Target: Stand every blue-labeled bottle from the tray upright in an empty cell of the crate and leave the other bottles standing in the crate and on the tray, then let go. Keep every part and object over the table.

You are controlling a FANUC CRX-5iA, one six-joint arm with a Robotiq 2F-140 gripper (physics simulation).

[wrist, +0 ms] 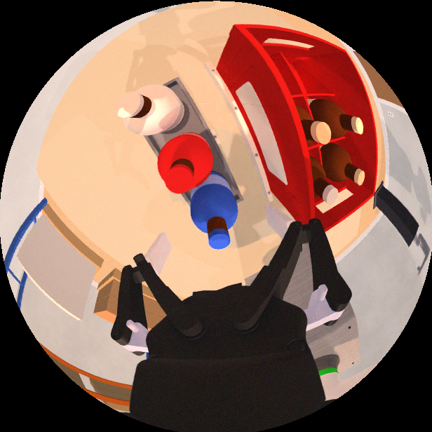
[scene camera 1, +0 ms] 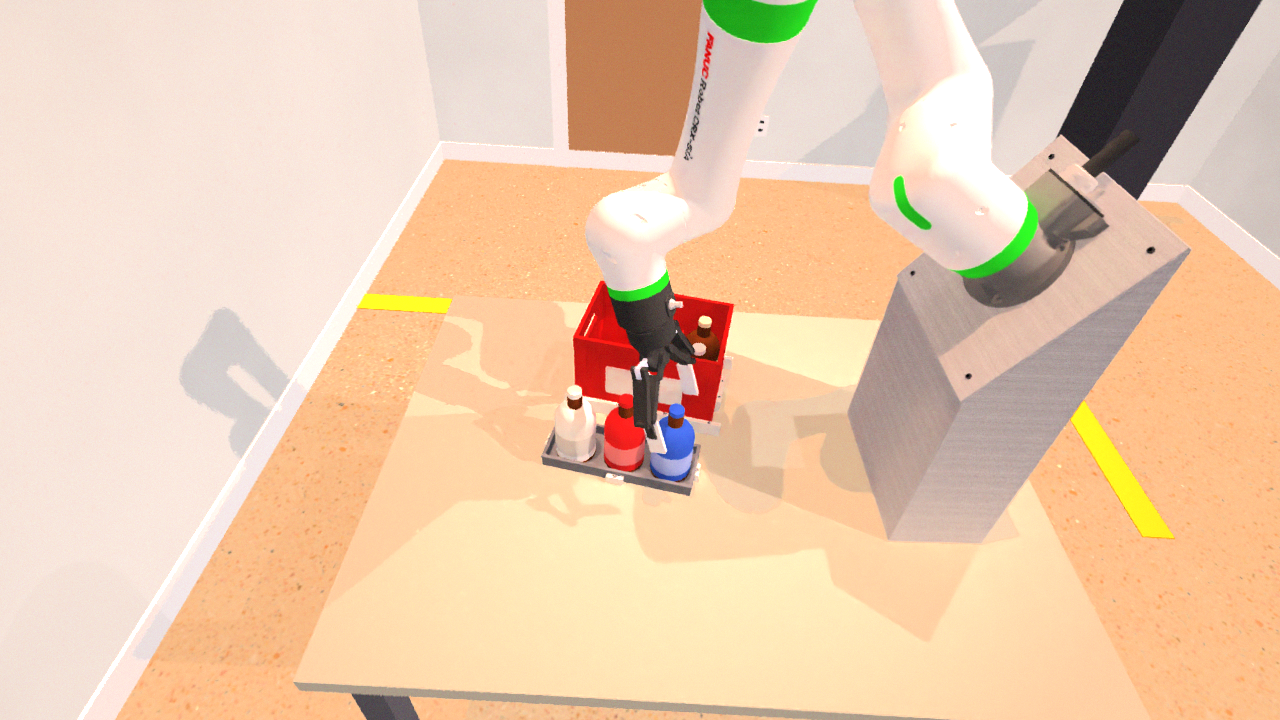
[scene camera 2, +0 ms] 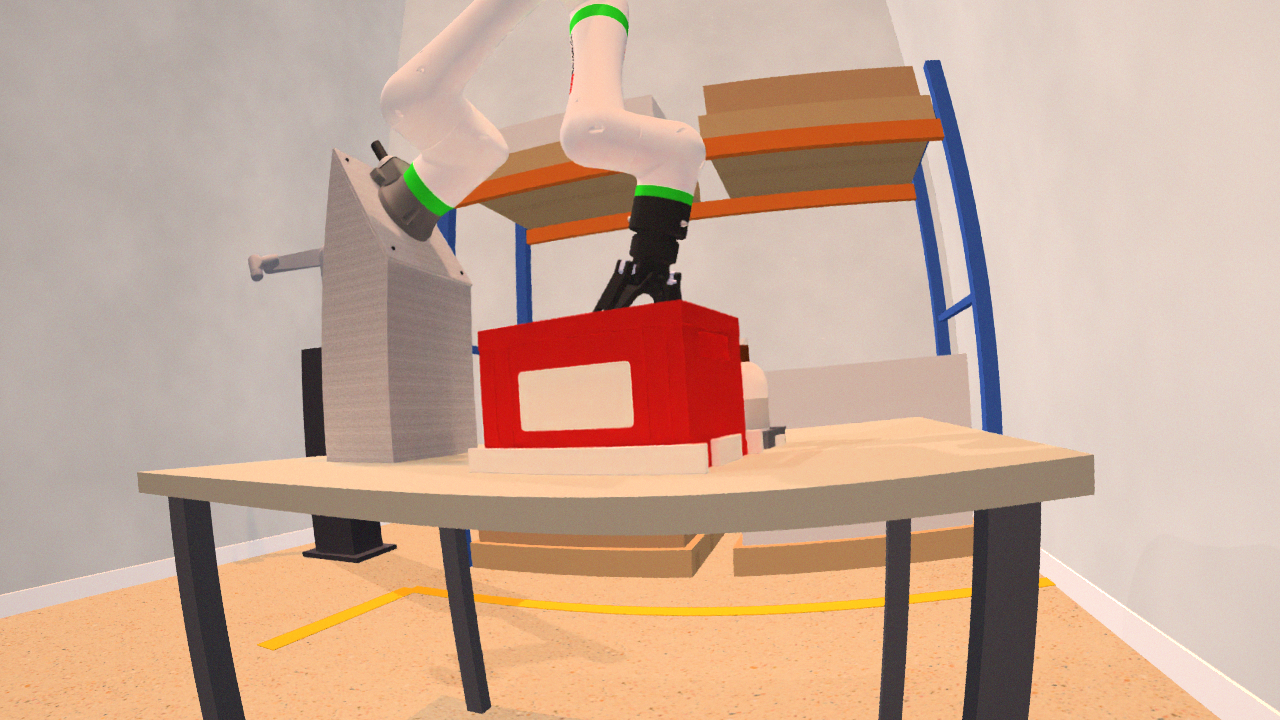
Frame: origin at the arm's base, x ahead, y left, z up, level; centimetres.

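Where they show: gripper, fingertip midpoint: (scene camera 1: 675, 421); arm's base at its link origin: (scene camera 1: 1018, 259) (scene camera 2: 403, 214).
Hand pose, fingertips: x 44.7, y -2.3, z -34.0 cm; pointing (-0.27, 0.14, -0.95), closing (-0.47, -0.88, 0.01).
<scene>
Things, the pixels of their centre, and the offset from my fingertips. "spot": a spot on its surface instead. Level surfaces: height alone.
- blue bottle at the middle of its body: (scene camera 1: 673, 439) dx +0.0, dy -0.1, dz -4.9 cm
- grey tray at a spot on its surface: (scene camera 1: 586, 467) spot: dx +15.3, dy +0.8, dz -11.0 cm
- red bottle at the middle of its body: (scene camera 1: 625, 429) dx +8.3, dy -2.7, dz -4.9 cm
- white bottle at the middle of its body: (scene camera 2: 743, 391) (scene camera 1: 575, 421) dx +17.1, dy -5.0, dz -4.9 cm
- red crate at the middle of its body: (scene camera 2: 639, 394) (scene camera 1: 647, 379) dx +3.5, dy -15.0, dz -4.4 cm
- table at its surface level: dz -13.2 cm
A blue bottle (scene camera 1: 671, 450) (wrist: 213, 207) stands upright at one end of the grey tray (scene camera 1: 586, 467) (wrist: 192, 125), beside a red bottle (scene camera 1: 623, 438) (wrist: 185, 157) and a white bottle (scene camera 1: 574, 433) (scene camera 2: 756, 385) (wrist: 162, 110). The red crate (scene camera 1: 595, 368) (scene camera 2: 581, 347) (wrist: 295, 192) stands beside the tray. Several brown bottles (scene camera 1: 704, 342) (wrist: 326, 117) with pale caps stand in its cells nearer the robot base; empty cells show at its other end in the wrist view. My gripper (scene camera 1: 673, 408) (wrist: 215, 227) is open and empty, its fingertips around the level of the blue bottle's cap. Its tips are hidden behind the crate in scene camera 2.
The robot's grey pedestal (scene camera 1: 939, 447) (scene camera 2: 358, 376) stands on the table (scene camera 1: 626, 608) (scene camera 2: 895, 447), to the right of tray and crate in scene camera 1. Pale strips (scene camera 2: 590, 459) line the crate's base. A blue and orange rack (scene camera 2: 823, 136) with boxes stands beyond the table.
</scene>
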